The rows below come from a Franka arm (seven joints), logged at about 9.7 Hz.
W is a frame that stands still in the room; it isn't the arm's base.
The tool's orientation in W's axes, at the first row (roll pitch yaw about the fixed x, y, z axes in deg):
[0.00, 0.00, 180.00]
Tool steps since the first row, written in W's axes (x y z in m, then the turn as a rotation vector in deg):
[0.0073, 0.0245, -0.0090, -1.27, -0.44, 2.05]
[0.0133, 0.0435, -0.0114, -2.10, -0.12, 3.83]
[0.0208, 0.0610, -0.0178, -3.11, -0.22, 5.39]
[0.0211, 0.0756, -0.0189, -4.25, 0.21, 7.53]
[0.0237, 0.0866, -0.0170, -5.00, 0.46, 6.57]
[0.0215, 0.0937, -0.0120, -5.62, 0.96, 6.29]
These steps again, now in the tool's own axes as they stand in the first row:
[-0.0073, -0.0245, -0.0090, 1.27, 0.44, 2.05]
[-0.0133, -0.0435, -0.0114, 2.10, 0.12, 3.83]
[-0.0208, -0.0610, -0.0178, 3.11, 0.22, 5.39]
[-0.0211, -0.0756, -0.0189, 4.25, -0.21, 7.53]
[-0.0237, -0.0866, -0.0170, 5.00, -0.46, 6.57]
[-0.0215, -0.0937, -0.0120, 5.62, -0.96, 6.29]

